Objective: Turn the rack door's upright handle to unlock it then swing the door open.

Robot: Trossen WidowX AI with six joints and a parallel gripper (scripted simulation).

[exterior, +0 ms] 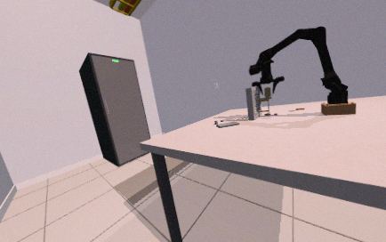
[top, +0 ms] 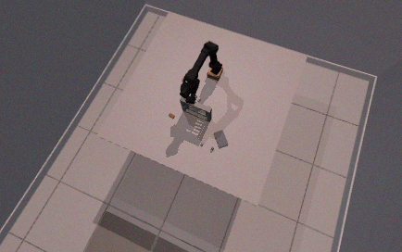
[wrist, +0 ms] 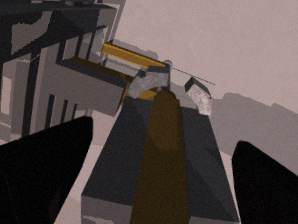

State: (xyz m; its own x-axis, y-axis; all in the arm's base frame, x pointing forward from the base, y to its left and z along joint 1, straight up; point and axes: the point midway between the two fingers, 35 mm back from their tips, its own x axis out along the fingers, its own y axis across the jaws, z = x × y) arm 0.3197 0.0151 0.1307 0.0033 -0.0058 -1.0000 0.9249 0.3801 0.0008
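The upright handle is 20 mm below my gripper tip and 10 mm to the left of it. The rest, counted from my gripper tip: orange block 180 mm ahead, 140 mm below, 90 mm to the right; then flat grey plate 330 mm to the left, 140 mm below, 120 mm ahead.
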